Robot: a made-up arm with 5 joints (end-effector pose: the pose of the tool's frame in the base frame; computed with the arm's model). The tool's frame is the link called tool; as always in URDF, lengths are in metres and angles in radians.
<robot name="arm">
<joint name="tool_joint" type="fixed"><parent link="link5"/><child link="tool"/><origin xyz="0.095 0.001 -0.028" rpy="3.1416 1.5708 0"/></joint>
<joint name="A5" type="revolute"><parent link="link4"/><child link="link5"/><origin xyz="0.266 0.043 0.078" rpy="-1.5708 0 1.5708"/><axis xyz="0 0 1"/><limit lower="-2.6" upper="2.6" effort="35" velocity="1.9"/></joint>
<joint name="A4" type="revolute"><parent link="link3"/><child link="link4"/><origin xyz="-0.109 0.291 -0.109" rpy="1.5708 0 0"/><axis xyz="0 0 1"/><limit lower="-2.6" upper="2.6" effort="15" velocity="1.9"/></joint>
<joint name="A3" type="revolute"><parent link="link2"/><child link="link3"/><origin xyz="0.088 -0.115 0.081" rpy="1.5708 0 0"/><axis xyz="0 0 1"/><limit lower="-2.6" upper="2.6" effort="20" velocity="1.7"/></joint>
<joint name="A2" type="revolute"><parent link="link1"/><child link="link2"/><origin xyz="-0.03 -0.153 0.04" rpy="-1.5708 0 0"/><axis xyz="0 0 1"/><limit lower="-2.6" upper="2.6" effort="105" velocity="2.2"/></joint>
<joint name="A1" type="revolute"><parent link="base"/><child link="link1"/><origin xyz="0 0 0.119" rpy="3.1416 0 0"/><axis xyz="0 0 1"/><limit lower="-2.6" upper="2.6" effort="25" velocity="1.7"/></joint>
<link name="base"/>
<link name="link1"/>
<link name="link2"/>
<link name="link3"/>
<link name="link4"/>
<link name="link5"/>
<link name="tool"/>
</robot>
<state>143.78 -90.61 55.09 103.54 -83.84</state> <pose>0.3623 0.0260 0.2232 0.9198 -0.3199 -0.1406 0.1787</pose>
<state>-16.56 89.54 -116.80 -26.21 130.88</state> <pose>-0.2567 0.2684 0.3560 0.2731 0.3132 0.8983 0.1431</pose>
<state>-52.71 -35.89 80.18 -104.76 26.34</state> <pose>-0.0634 0.0618 0.4332 0.5642 -0.4928 -0.6591 -0.0661</pose>
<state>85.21 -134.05 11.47 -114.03 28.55</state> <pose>-0.1383 -0.2601 -0.0853 0.7495 -0.1328 0.3311 -0.5577</pose>
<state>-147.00 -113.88 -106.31 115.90 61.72</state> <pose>0.4406 -0.1101 -0.2492 0.9897 0.0209 -0.1286 -0.0597</pose>
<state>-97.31 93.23 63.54 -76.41 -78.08</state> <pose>0.0386 -0.2913 0.0542 0.0893 -0.8115 0.5699 -0.0934</pose>
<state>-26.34 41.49 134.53 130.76 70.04</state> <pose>-0.0766 0.5635 0.0255 0.7096 0.5213 0.3871 0.2737</pose>
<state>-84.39 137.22 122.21 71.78 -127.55</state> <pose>-0.1299 0.1935 0.2675 0.6527 -0.4931 -0.5567 0.1447</pose>
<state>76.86 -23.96 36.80 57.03 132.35</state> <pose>-0.2250 0.1029 -0.1306 0.5671 -0.1619 0.7996 0.1136</pose>
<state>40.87 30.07 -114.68 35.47 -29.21</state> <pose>0.3517 -0.0480 -0.0545 0.8334 -0.2149 0.2968 0.4137</pose>
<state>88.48 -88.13 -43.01 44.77 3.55</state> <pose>-0.0957 0.3304 -0.1710 0.5252 0.6761 0.5168 0.0007</pose>
